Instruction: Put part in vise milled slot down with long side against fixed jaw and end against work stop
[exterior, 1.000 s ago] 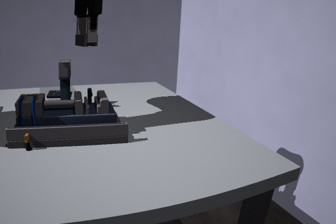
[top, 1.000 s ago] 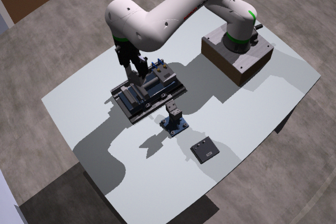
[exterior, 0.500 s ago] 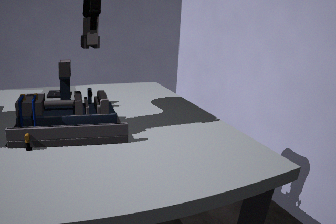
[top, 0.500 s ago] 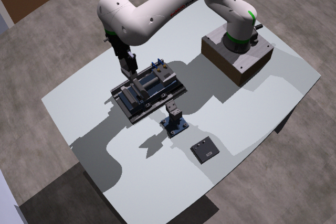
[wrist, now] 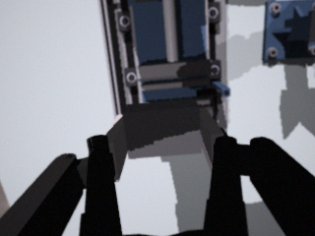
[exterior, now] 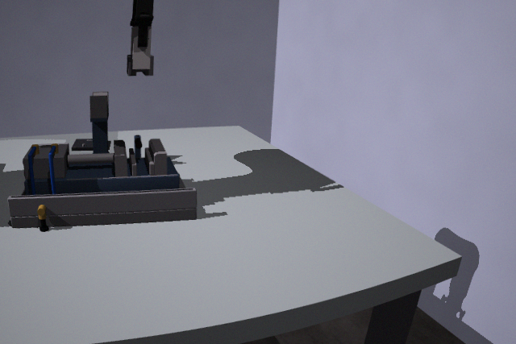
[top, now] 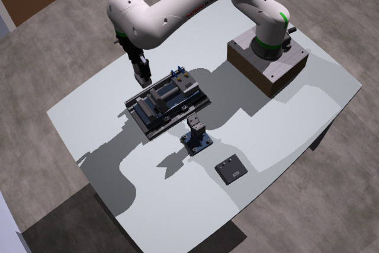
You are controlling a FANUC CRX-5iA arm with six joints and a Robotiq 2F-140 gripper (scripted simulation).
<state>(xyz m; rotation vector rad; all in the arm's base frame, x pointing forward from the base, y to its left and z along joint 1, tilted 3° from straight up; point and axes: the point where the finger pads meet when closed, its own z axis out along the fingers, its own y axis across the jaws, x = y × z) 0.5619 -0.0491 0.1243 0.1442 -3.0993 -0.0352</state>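
Right now my hand is 30 mm above the part. Also, from my hand: moving jaw: 180 mm below, 30 mm behind, 20 mm to the left; then fixed jaw: 180 mm below, 30 mm ahead, 20 mm to the left; then black work stop: 170 mm below, 70 mm to the left.
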